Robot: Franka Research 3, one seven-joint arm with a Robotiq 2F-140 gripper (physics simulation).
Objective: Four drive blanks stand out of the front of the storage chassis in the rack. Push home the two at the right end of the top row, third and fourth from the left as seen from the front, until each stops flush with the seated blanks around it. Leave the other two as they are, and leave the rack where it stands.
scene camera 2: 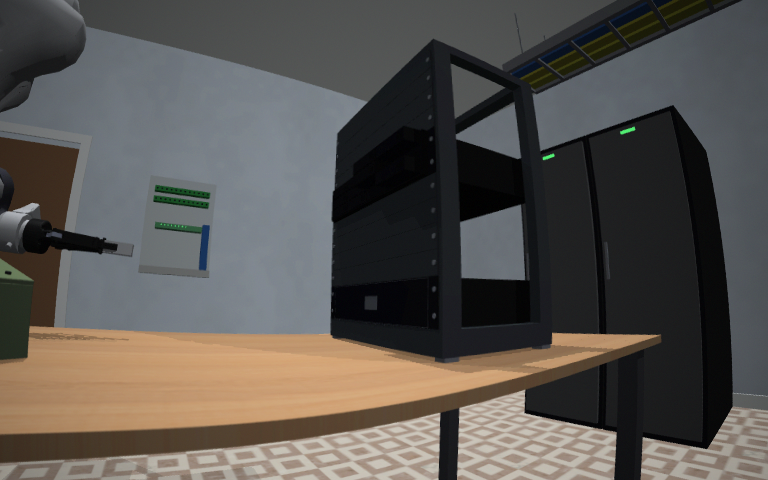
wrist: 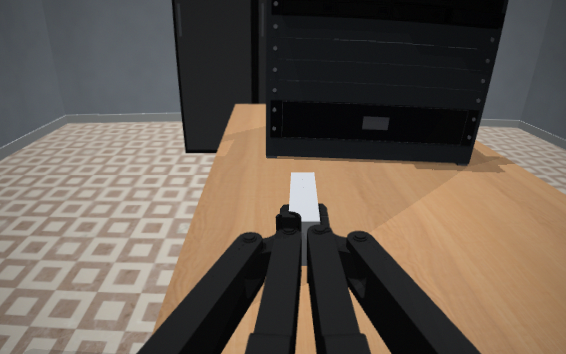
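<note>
The rack point(scene camera 2: 445, 226) point(wrist: 367, 151) stands upright on the table. The storage chassis point(scene camera 2: 491, 169) point(wrist: 400, 9) is a black unit in its upper part; in the wrist view its lower edge shows at the top. In scene camera 2, dark drive blanks point(scene camera 2: 415, 137) stand out of its front near the right end, with further dark protruding shapes below and to the left; their outlines blend and I cannot separate each one. My gripper point(scene camera 2: 125, 249) point(wrist: 302, 190) is shut and empty, its pale fingertips together. It points toward the rack front, well apart from it and lower than the chassis.
The wooden table point(scene camera 2: 226, 384) point(wrist: 425, 240) carries the rack. A lower black unit point(scene camera 2: 396, 302) point(wrist: 325, 122) with a grey label sits in the rack. A green block point(scene camera 2: 14, 316) stands at the left. Tall black cabinets point(scene camera 2: 640, 254) point(wrist: 217, 75) stand behind. A cable tray point(scene camera 2: 557, 63) hangs overhead.
</note>
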